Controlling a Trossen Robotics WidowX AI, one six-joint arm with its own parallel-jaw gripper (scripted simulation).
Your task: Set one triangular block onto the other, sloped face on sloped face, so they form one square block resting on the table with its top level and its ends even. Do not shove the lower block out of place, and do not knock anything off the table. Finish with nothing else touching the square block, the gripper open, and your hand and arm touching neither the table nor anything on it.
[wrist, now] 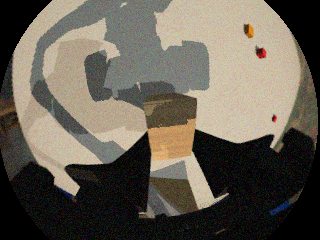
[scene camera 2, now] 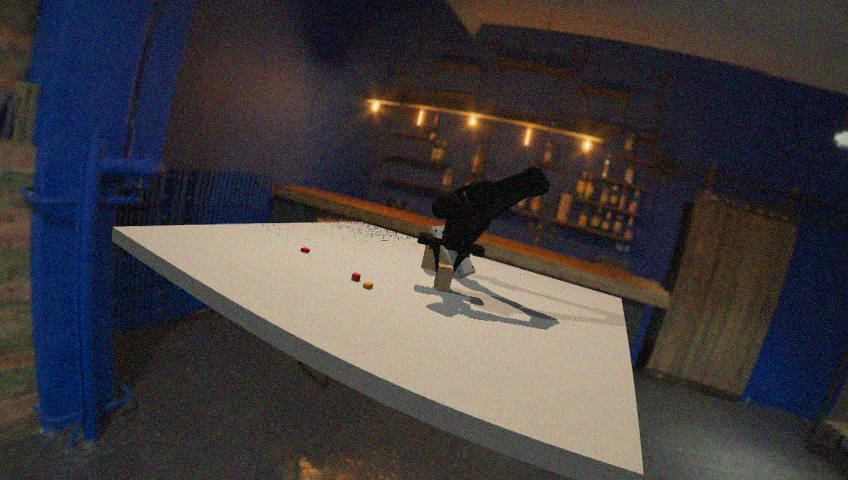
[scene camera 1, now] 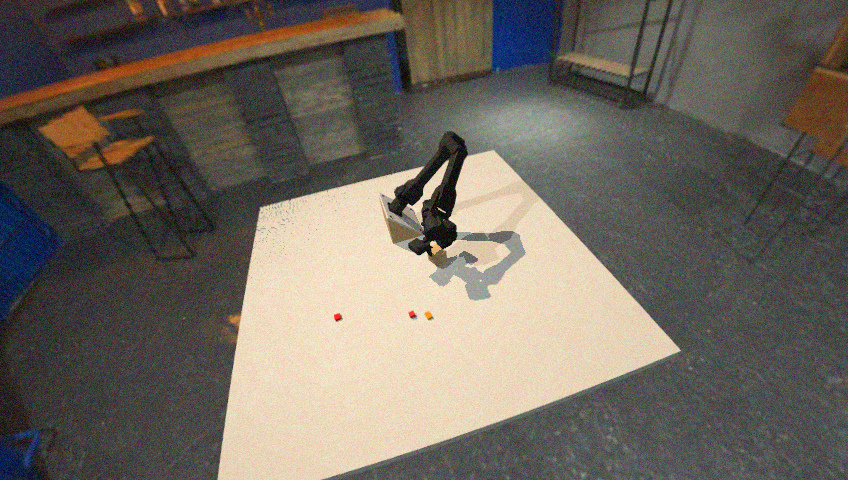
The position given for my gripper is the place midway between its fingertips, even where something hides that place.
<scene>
In view: my gripper [scene camera 2: 443, 273].
My gripper is seen too in the wrist view [wrist: 168, 132] and in scene camera 1 [scene camera 1: 435, 252].
</scene>
